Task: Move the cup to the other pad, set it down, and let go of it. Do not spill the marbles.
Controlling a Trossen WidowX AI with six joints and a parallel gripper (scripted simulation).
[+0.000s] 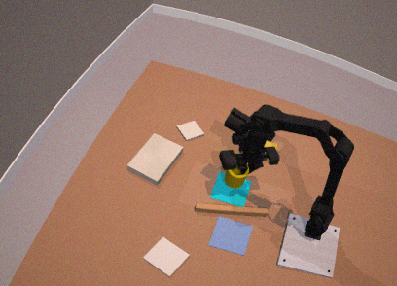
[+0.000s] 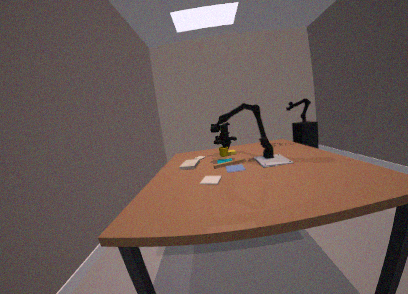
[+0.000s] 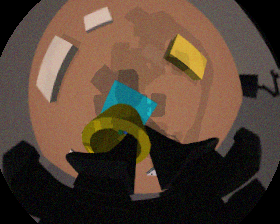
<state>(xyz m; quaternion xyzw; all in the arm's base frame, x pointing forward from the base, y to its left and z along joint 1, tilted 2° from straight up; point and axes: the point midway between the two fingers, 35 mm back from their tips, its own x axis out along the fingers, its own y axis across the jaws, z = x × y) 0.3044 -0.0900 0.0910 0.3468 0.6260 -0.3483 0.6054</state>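
My gripper tip is 100 mm to the right of the thin wooden bar and 80 mm above it. From my gripper tip the other things lie so: yellow cup 20 mm to the left, 20 mm ahead.
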